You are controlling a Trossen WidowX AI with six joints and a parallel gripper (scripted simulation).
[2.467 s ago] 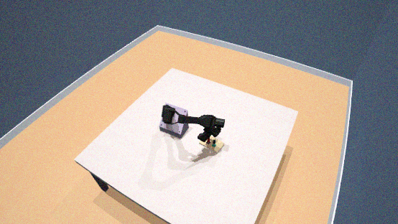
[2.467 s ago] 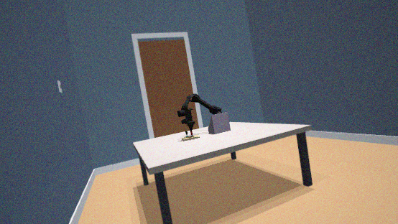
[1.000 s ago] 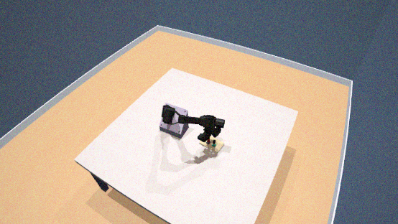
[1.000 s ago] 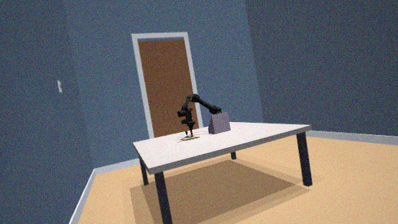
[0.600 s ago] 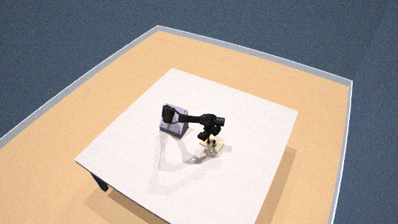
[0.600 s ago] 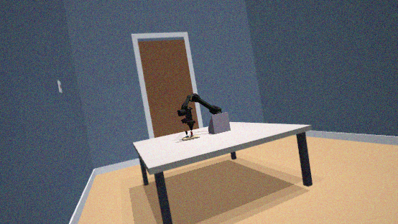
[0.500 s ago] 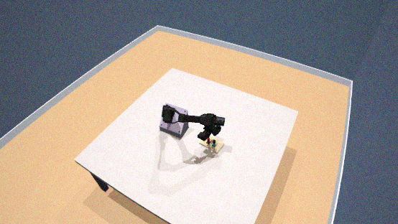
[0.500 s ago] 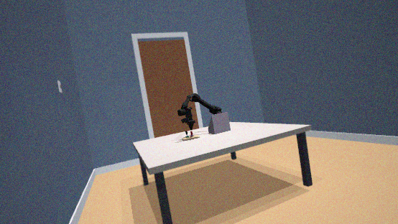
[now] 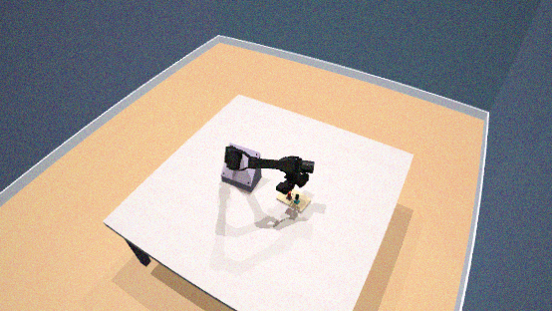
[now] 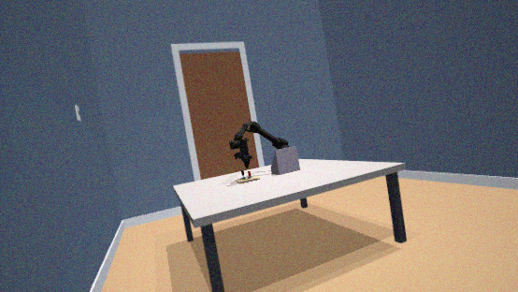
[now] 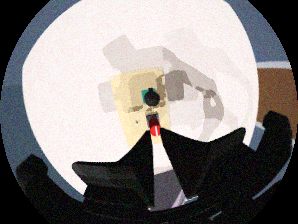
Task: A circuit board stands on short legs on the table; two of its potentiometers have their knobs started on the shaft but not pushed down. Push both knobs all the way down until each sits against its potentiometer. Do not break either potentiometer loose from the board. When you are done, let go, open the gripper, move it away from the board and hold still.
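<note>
The dark knob lies 40 mm ahead of my gripper tip, 10 mm to the right of it and 30 mm below it. Round my gripper tip: red knob (10 mm behind, 40 mm below).
</note>
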